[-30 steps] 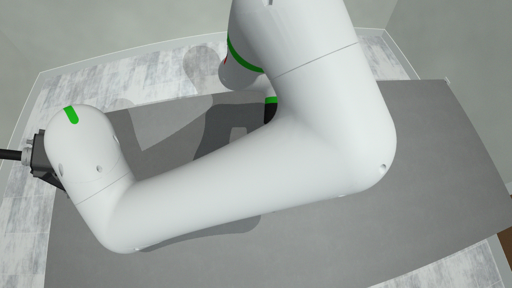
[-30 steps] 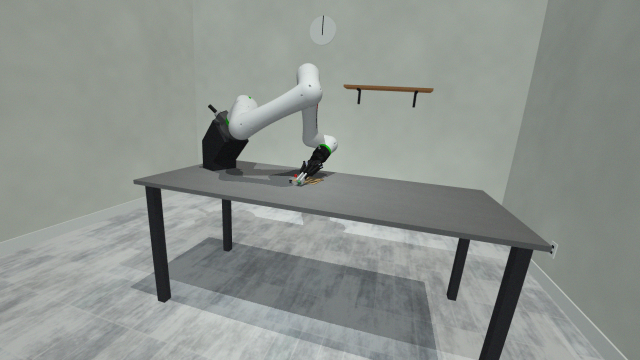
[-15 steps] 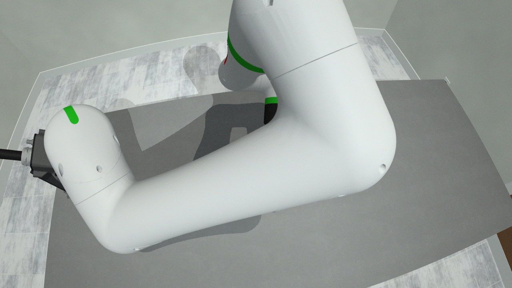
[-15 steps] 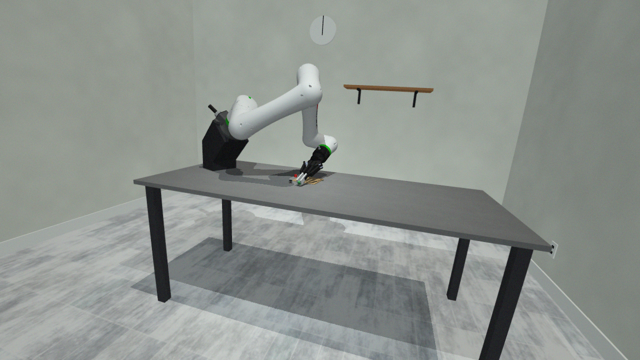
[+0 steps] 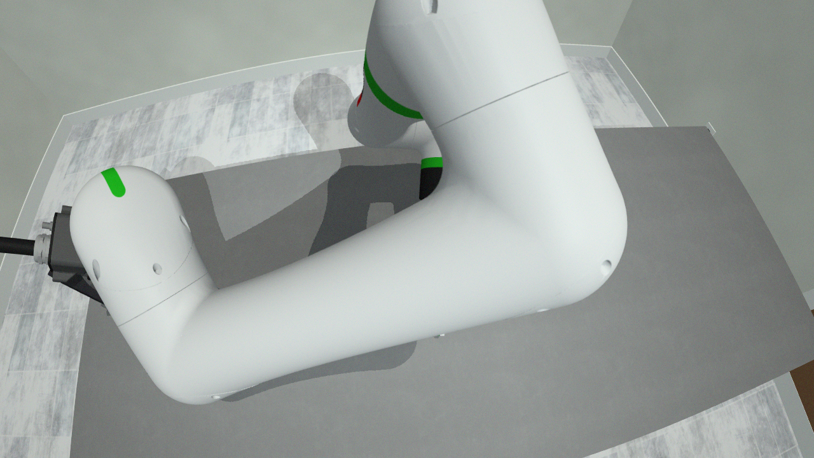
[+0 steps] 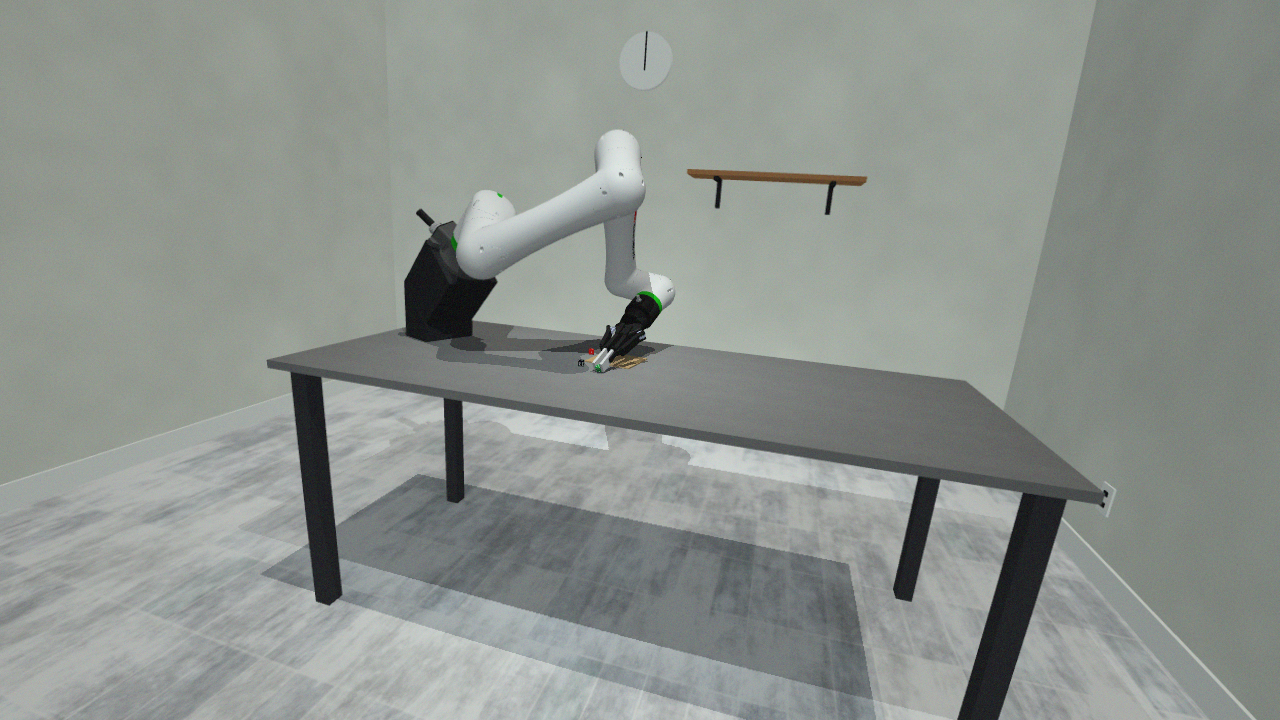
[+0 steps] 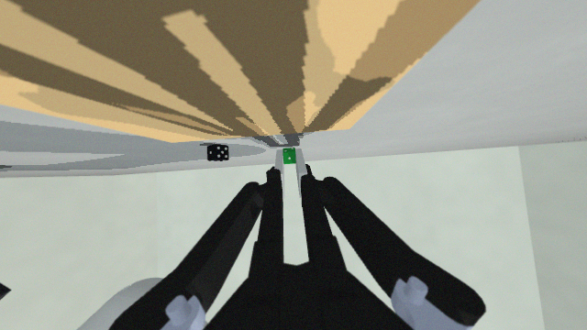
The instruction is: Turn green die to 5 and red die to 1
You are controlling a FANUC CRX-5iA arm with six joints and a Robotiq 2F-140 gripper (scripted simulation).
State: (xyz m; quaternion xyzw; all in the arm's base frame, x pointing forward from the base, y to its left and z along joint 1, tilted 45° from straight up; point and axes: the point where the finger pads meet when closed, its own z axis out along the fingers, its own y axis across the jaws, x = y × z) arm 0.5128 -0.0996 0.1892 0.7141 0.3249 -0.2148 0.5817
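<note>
The green die lies 2 cm to the right of my hand, 2 cm below it and 1 cm behind it. The rest, counted from my hand: red die 18 cm to the left, 8 cm behind, 2 cm below; then tan mat 13 cm to the left, 3 cm below, 1 cm ahead; then black die 7 cm behind, 3 cm to the left, 2 cm below.
</note>
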